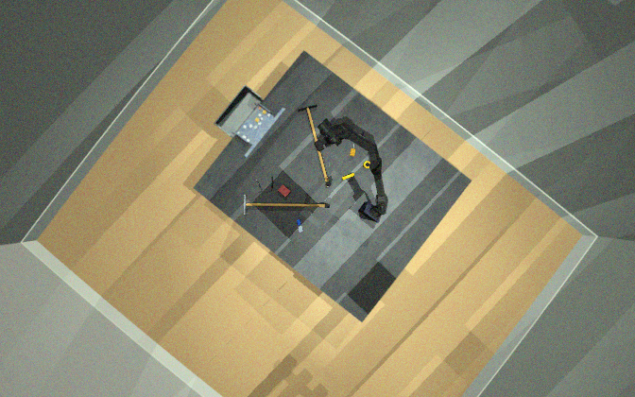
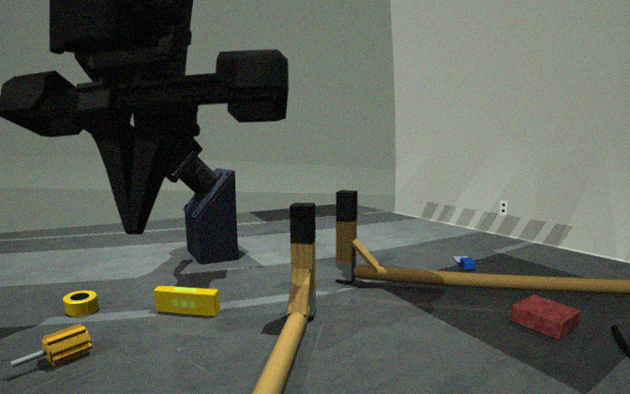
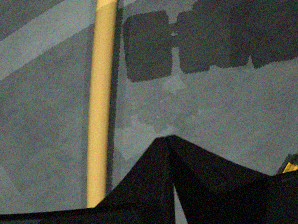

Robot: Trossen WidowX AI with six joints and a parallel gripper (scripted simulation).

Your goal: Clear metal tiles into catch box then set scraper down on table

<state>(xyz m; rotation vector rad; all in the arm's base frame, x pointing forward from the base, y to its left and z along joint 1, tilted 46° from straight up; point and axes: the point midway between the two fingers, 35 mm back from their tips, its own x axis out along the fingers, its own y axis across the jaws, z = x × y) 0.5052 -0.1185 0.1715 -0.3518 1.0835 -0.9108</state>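
Right now my gripper tip is 60 mm short of the scraper, 30 mm to the right of it and 100 mm above it. Also, from my gripper tip: yellow-handled screwdriver 170 mm behind, 90 mm to the right, 150 mm below; then yellow tape ring 310 mm behind, 70 mm to the right, 160 mm below; then yellow level 240 mm behind, 80 mm to the left, 140 mm below.
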